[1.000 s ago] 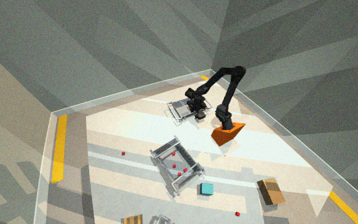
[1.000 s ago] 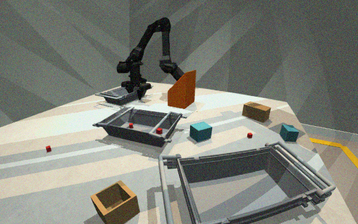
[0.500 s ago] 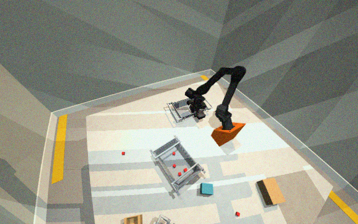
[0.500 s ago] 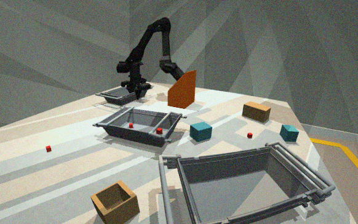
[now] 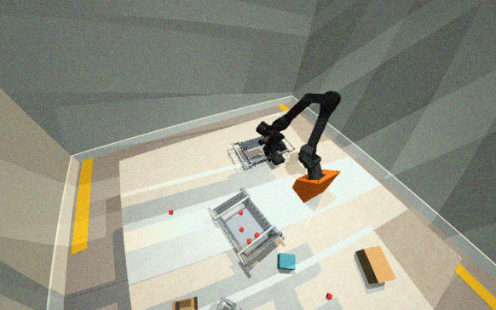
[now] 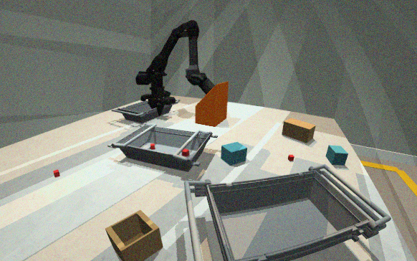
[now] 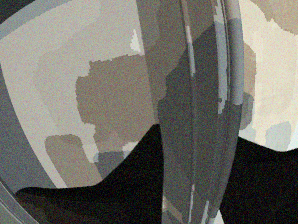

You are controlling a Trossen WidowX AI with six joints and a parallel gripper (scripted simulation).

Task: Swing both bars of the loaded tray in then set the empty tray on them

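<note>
Now: gripper tip 7 cm to the left of the tray, 3 cm below it and 1 cm past it.
</note>
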